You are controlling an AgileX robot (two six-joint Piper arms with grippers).
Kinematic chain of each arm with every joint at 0, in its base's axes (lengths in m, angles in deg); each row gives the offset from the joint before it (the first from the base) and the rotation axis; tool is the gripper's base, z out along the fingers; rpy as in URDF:
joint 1: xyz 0 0 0.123 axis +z
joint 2: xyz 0 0 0 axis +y
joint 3: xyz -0.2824 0 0.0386 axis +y
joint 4: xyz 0.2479 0 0.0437 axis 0.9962 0 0.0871
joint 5: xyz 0 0 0 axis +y
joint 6: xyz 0.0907 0 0.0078 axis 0.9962 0 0.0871
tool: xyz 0 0 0 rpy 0 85 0
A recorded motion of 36 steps. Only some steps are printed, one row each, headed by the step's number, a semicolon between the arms.
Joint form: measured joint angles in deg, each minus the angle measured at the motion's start. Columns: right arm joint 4, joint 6, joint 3, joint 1, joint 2, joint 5; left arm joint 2, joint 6, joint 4, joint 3, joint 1, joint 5.
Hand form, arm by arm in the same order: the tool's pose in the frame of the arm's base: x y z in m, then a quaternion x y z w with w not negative. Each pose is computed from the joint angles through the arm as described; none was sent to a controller.
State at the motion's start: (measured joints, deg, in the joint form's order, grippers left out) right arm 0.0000 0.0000 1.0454 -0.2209 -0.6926 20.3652; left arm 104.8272 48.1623 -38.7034 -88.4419 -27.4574 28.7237
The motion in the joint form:
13: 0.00 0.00 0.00 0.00 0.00 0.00; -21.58 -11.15 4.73 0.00 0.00 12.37
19: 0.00 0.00 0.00 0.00 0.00 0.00; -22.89 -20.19 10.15 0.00 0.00 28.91
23: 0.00 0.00 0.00 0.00 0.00 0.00; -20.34 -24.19 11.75 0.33 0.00 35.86
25: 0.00 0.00 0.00 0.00 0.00 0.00; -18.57 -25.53 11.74 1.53 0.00 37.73
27: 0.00 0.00 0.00 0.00 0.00 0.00; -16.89 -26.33 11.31 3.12 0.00 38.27
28: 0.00 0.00 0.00 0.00 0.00 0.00; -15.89 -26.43 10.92 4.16 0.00 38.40
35: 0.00 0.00 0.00 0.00 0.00 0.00; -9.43 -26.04 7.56 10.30 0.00 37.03
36: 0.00 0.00 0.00 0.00 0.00 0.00; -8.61 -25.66 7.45 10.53 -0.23 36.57
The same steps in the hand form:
13: 0.0529 -0.0002 0.1756 0.00154 0.79715 -0.00116 0.60378; 0.2723 -0.1792 0.4372 0.36185 0.75539 -0.23541 0.49299
19: 0.0529 -0.0002 0.1756 0.00154 0.79715 -0.00116 0.60378; 0.2502 -0.1715 0.4230 0.37855 0.81659 -0.24091 0.36311
23: 0.0529 -0.0002 0.1756 0.00154 0.79715 -0.00116 0.60378; 0.2538 -0.1739 0.4004 0.37280 0.85255 -0.23911 0.27751
25: 0.0529 -0.0002 0.1756 0.00154 0.79715 -0.00116 0.60378; 0.2584 -0.1769 0.3833 0.36552 0.86791 -0.24042 0.23522
27: 0.0529 -0.0002 0.1756 0.00154 0.79715 -0.00116 0.60378; 0.2631 -0.1802 0.3660 0.35670 0.87915 -0.24316 0.20183
28: 0.0529 -0.0002 0.1756 0.00154 0.79715 -0.00116 0.60378; 0.2656 -0.1821 0.3555 0.35310 0.88414 -0.24493 0.18337
35: 0.0529 -0.0002 0.1756 0.00154 0.79715 -0.00116 0.60378; 0.2784 -0.1931 0.2913 0.32536 0.90500 -0.25935 0.08864
36: 0.0529 -0.0002 0.1756 0.00154 0.79715 -0.00116 0.60378; 0.2799 -0.1954 0.2856 0.32697 0.90503 -0.25876 0.08404

